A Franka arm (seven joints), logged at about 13 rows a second.
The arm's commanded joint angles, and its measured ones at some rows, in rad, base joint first. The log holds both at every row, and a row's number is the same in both.
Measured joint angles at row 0:
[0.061, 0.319, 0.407, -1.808, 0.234, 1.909, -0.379]
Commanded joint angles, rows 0 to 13:
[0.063, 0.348, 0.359, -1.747, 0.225, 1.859, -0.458]
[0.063, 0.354, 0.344, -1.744, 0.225, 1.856, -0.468]
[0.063, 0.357, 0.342, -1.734, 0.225, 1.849, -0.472]
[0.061, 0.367, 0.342, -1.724, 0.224, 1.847, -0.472]
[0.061, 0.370, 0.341, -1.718, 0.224, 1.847, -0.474]
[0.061, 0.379, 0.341, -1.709, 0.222, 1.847, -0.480]
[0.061, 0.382, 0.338, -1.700, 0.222, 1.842, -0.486]
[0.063, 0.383, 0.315, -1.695, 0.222, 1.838, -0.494]
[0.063, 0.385, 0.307, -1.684, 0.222, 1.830, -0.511]
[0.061, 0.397, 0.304, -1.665, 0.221, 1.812, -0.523]
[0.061, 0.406, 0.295, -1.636, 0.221, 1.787, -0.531]
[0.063, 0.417, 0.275, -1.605, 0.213, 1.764, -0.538]
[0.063, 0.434, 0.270, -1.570, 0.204, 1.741, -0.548]
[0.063, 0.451, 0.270, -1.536, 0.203, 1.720, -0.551]
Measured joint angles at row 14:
[0.056, 0.392, 0.281, -1.641, 0.222, 1.777, -0.522]
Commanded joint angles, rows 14 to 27:
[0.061, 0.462, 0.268, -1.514, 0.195, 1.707, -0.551]
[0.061, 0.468, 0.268, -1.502, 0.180, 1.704, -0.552]
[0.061, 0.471, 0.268, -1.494, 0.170, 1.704, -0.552]
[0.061, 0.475, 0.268, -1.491, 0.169, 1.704, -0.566]
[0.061, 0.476, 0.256, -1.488, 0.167, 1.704, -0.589]
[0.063, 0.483, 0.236, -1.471, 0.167, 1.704, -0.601]
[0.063, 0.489, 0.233, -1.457, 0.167, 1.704, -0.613]
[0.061, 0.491, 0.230, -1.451, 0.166, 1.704, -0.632]
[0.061, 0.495, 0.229, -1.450, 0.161, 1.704, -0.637]
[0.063, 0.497, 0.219, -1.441, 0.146, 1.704, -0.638]
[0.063, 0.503, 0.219, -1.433, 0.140, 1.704, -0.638]
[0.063, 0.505, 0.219, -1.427, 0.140, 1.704, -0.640]
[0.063, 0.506, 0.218, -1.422, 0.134, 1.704, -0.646]
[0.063, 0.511, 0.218, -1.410, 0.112, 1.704, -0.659]
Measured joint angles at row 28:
[0.056, 0.481, 0.228, -1.467, 0.150, 1.725, -0.620]
